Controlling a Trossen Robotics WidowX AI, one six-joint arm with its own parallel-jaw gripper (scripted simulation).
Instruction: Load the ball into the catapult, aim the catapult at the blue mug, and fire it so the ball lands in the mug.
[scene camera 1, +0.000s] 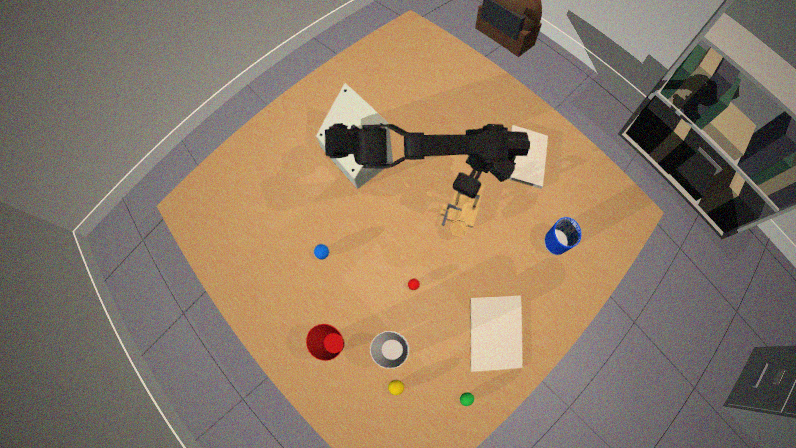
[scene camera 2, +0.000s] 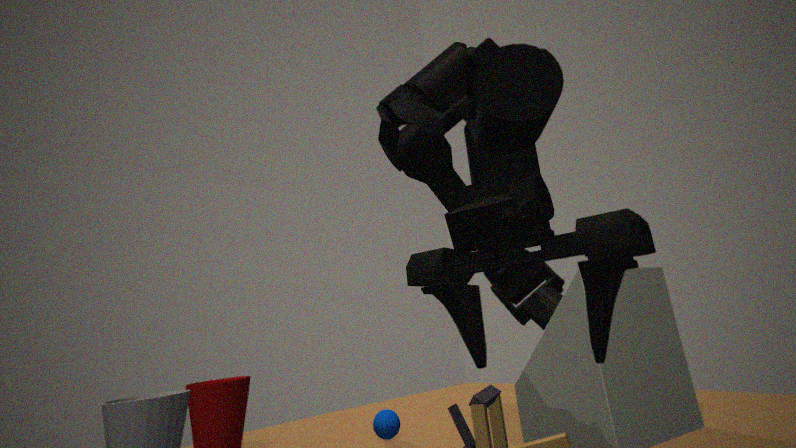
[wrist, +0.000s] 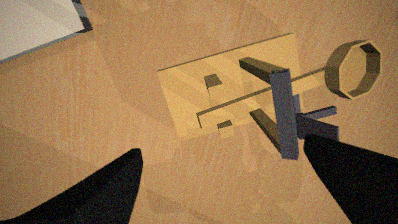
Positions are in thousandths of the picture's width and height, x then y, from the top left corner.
My gripper (scene camera 1: 596, 396): 104 cm from the lens. A red cup (scene camera 1: 408, 765): 107 cm from the lens. A grey cup (scene camera 1: 489, 780): 105 cm from the lens. A blue mug (scene camera 1: 712, 521) is 118 cm from the lens. The marked spots on the blue mug and the grey cup are 62 cm apart.
